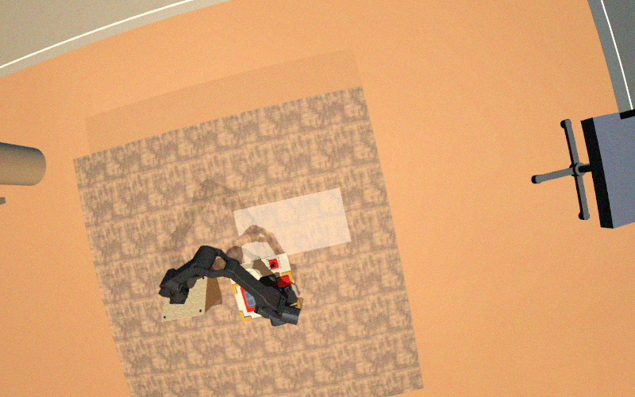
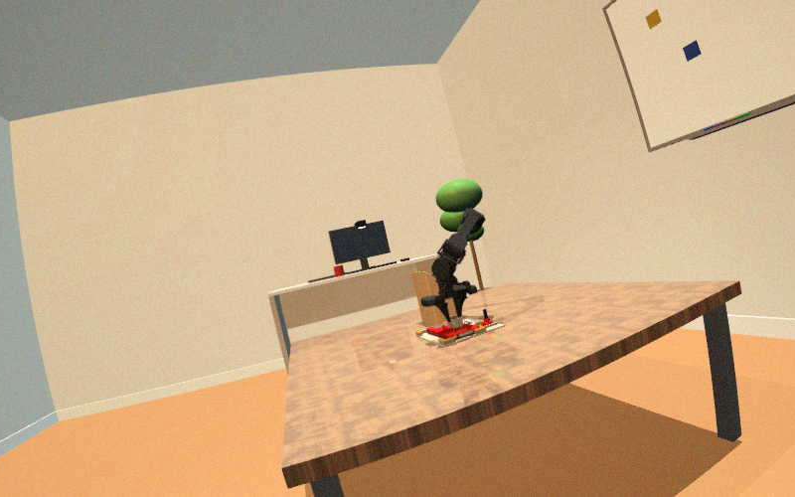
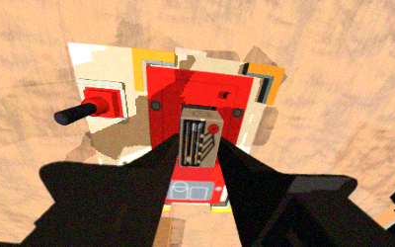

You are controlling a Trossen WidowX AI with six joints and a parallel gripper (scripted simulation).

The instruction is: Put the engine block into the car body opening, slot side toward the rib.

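Right now my gripper tip is 10 mm above the engine block. Also, from my gripper tip: cream base plate: 50 mm behind, 40 mm below, 10 mm to the left.
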